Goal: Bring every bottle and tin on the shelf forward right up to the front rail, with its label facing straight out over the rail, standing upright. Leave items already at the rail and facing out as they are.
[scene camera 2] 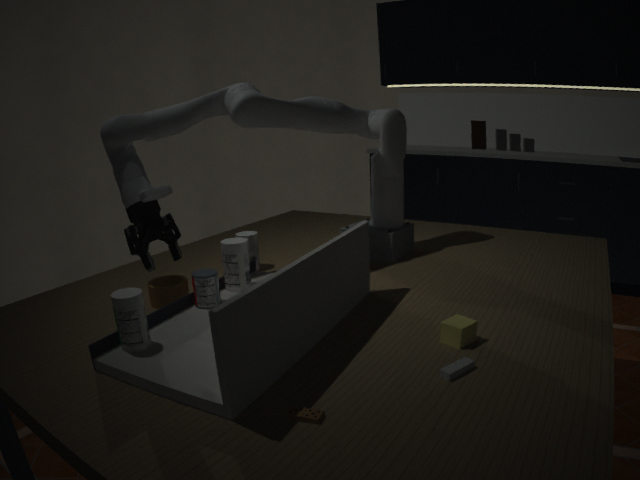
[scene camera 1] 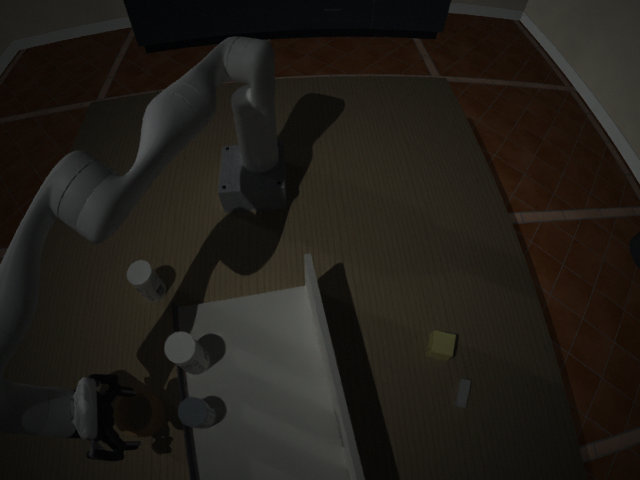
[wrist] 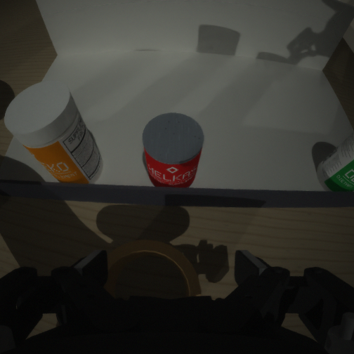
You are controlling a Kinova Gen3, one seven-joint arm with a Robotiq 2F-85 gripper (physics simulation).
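Where they show: gripper, between the fingertips: (scene camera 2: pixel 165 264) (scene camera 1: pixel 135 418); arm's base, origin of its link: (scene camera 2: pixel 387 225) (scene camera 1: pixel 260 158).
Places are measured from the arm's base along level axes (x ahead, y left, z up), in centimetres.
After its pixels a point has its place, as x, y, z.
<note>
My gripper (scene camera 1: pixel 134 419) {58.5, -28.3, 1.7} (scene camera 2: pixel 163 261) {58.5, -28.3, 1.7} (wrist: pixel 170 265) is open and empty, above the table outside the front rail (scene camera 2: pixel 165 311) {68.0, -19.9, -4.2} (wrist: pixel 300 198). An orange-labelled white bottle (scene camera 1: pixel 188 355) {48.1, -16.3, 5.1} (scene camera 2: pixel 236 264) {48.6, -16.1, 0.5} (wrist: pixel 62 155) stands upright at the rail, its orange front outward and a text panel on its right side. A red tin (scene camera 1: pixel 199 412) {57.9, -16.1, 1.2} (scene camera 2: pixel 206 289) {59.7, -15.5, -1.5} (wrist: pixel 172 167) with a grey lid stands upright at the rail, label outward. A green-labelled white bottle (scene camera 2: pixel 130 320) {81.6, -14.0, 0.1} (wrist: pixel 341 172) stands near the shelf's other end, at the rail, green side outward; the wrist view cuts it off.
The white shelf (scene camera 1: pixel 279 335) {42.8, -0.2, -5.8} (scene camera 2: pixel 294 320) {67.4, 9.7, -0.6} (wrist: pixel 260 95) has a tall back panel. Another white bottle (scene camera 1: pixel 147 281) {30.6, -26.2, 1.4} (scene camera 2: pixel 248 236) {30.4, -26.1, 1.7} stands on the table beyond the shelf end. An orange ring-shaped bowl (scene camera 1: pixel 156 408) {56.1, -26.0, -3.1} (scene camera 2: pixel 168 293) {59.8, -27.3, -4.3} (wrist: pixel 150 246) lies outside the rail. A yellow cube (scene camera 1: pixel 442 345) {51.2, 32.2, -4.2} (scene camera 2: pixel 458 331) {53.6, 33.2, -4.7} lies behind the shelf.
</note>
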